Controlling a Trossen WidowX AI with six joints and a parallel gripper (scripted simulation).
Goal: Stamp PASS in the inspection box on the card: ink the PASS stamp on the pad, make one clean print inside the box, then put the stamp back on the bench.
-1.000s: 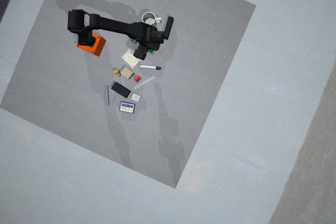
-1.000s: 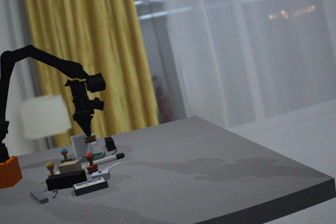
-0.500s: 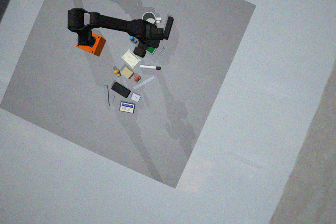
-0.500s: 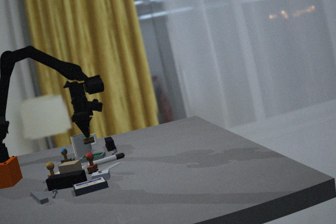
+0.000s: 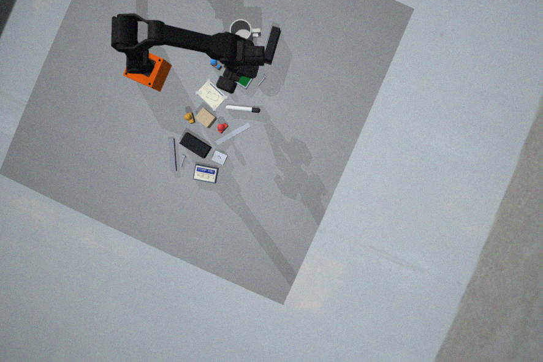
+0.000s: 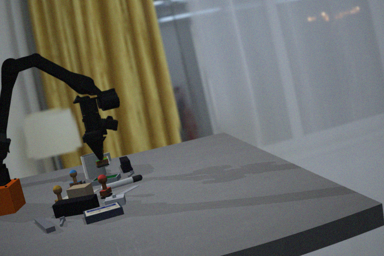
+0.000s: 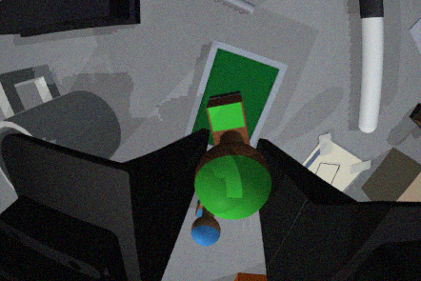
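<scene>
My gripper tip is 70 mm above the green ink pad. From my gripper tip the other things lie so: marker (110 mm to the right, 80 mm ahead, 70 mm below); then green-knobbed PASS stamp (right at my gripper tip); then blue-knobbed stamp (110 mm behind, 60 mm below).
</scene>
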